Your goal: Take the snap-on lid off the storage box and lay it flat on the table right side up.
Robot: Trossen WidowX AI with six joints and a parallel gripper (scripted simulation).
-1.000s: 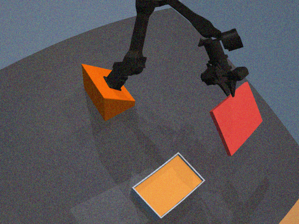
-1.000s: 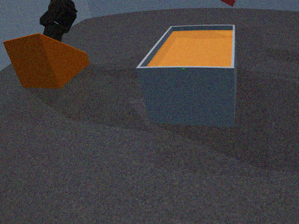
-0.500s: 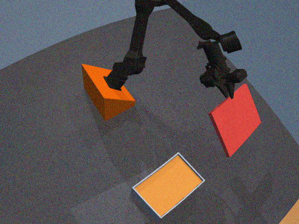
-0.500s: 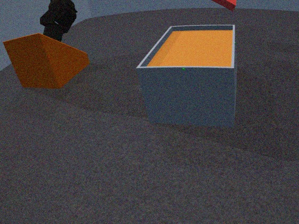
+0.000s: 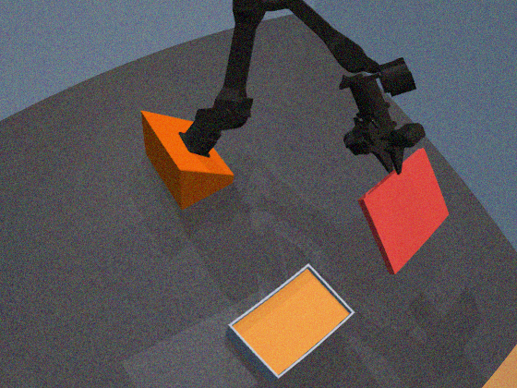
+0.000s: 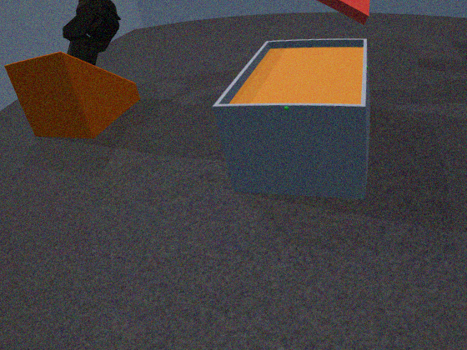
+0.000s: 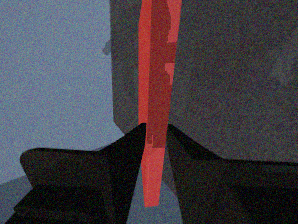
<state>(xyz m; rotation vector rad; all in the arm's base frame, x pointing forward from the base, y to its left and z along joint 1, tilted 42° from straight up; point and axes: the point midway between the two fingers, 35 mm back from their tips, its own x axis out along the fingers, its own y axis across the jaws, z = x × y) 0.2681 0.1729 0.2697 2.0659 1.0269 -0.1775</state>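
My gripper tip is 7 cm short of the red lid, 4 cm above it and 1 cm to the right of it. The rest, counted from my gripper tip: pale blue storage box (32 cm to the right, 15 cm ahead, 13 cm below).
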